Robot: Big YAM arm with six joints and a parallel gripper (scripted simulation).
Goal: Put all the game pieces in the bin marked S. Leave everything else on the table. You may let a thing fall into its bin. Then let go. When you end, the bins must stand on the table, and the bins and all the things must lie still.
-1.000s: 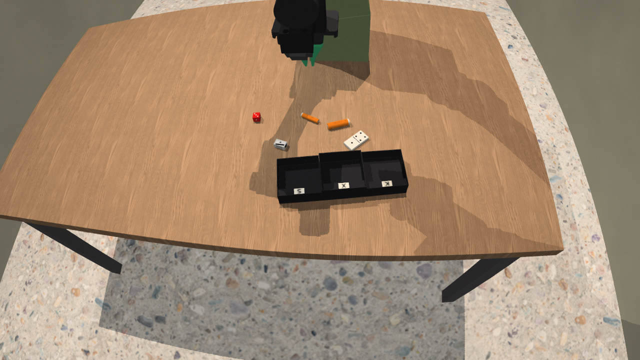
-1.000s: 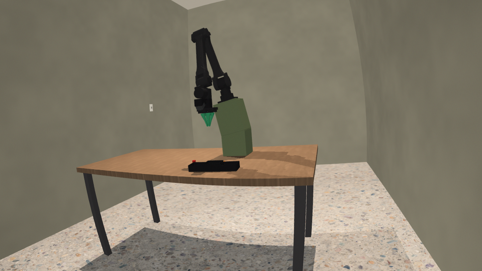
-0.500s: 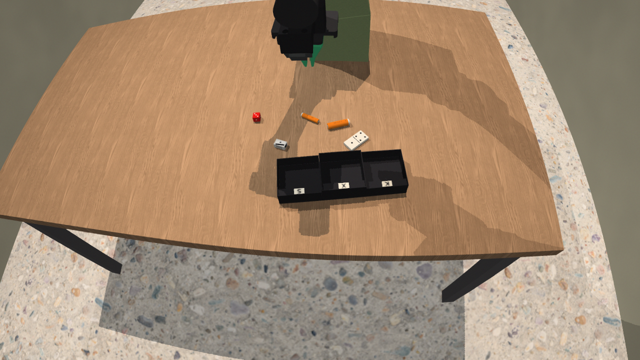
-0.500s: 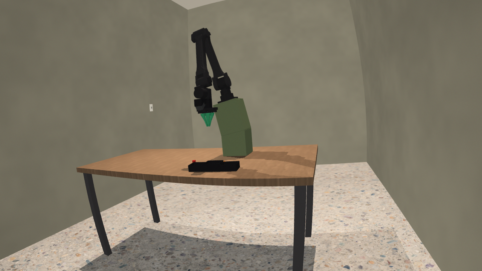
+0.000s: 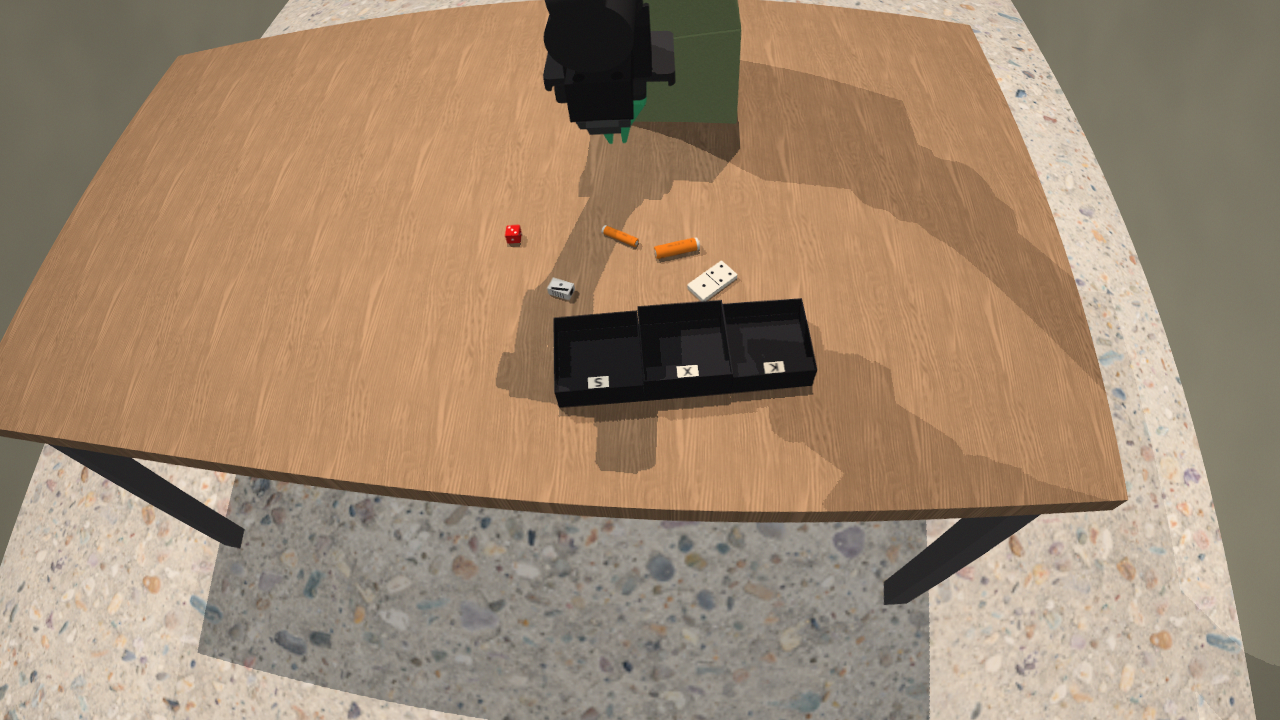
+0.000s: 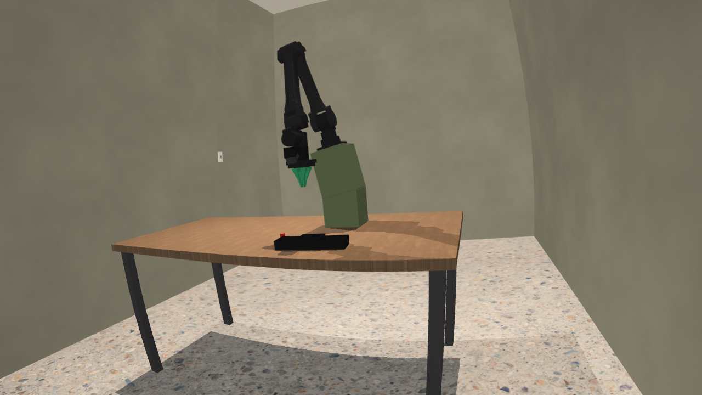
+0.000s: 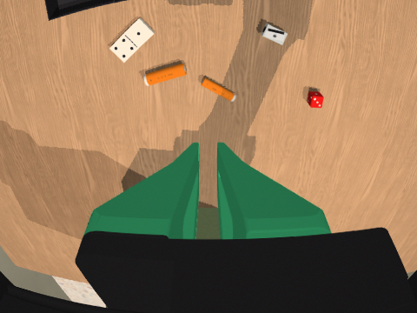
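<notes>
Now: hand 100 mm short of the black bin marked S, 70 mm to the right of it and 190 mm above it. The rest, counted from my hand: white domino 90 mm to the left, 210 mm below; then orange cylinder 50 mm behind, 20 mm to the right, 210 mm below; then grey-white sharpener 30 mm ahead, 70 mm to the right, 200 mm below.
</notes>
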